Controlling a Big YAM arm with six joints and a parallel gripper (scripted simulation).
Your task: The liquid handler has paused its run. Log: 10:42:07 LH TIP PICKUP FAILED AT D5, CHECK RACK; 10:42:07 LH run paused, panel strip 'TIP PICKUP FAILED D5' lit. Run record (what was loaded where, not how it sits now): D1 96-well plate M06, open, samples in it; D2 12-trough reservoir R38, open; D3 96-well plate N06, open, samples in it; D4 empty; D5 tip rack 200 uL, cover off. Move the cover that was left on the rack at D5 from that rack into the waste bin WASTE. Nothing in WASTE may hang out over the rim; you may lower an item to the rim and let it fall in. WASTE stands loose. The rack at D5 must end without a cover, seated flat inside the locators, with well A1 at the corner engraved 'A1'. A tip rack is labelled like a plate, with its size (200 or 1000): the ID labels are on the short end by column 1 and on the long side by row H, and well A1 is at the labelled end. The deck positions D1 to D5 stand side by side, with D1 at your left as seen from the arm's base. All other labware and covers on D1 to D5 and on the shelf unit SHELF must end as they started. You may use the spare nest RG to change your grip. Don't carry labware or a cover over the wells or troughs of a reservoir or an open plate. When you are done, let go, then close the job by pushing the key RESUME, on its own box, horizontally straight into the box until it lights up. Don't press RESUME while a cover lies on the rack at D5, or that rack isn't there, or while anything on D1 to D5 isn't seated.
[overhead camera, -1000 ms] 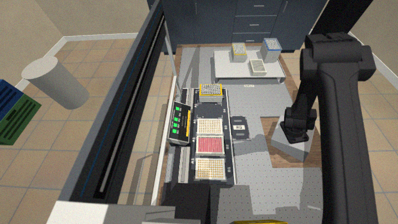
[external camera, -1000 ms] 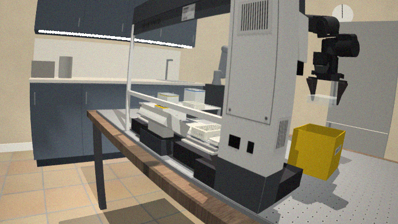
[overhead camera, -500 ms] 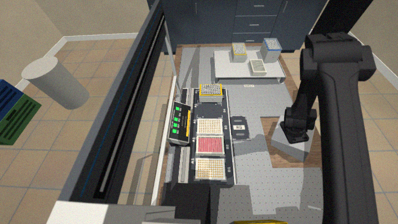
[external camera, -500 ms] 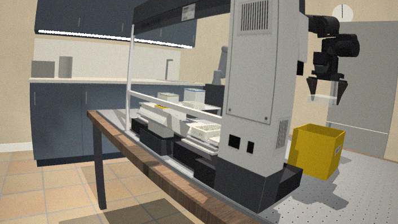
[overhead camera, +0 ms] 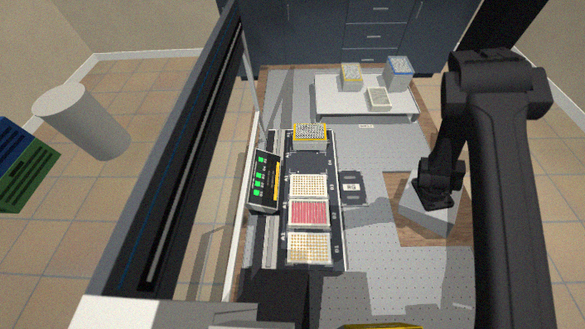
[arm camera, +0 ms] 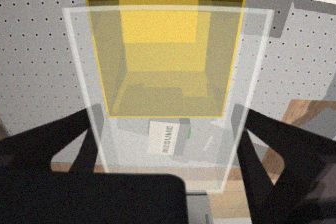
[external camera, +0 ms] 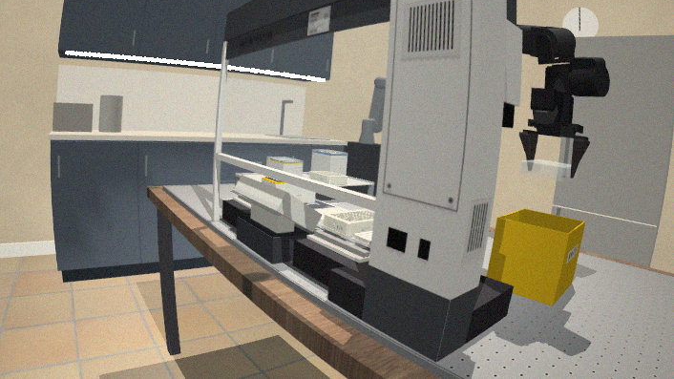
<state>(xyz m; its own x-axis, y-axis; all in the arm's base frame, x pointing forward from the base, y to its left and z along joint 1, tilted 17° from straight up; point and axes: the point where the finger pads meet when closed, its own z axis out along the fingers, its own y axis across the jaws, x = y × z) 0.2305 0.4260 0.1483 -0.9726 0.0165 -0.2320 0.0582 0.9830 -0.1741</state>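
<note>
The clear cover lies 1 cm above my hand. From my hand the other things lie so: yellow waste bin (19 cm below); liquid handler tower (33 cm ahead, 8 cm to the right, 4 cm above); green resume key (15 cm behind, 3 cm to the right, 15 cm below).
</note>
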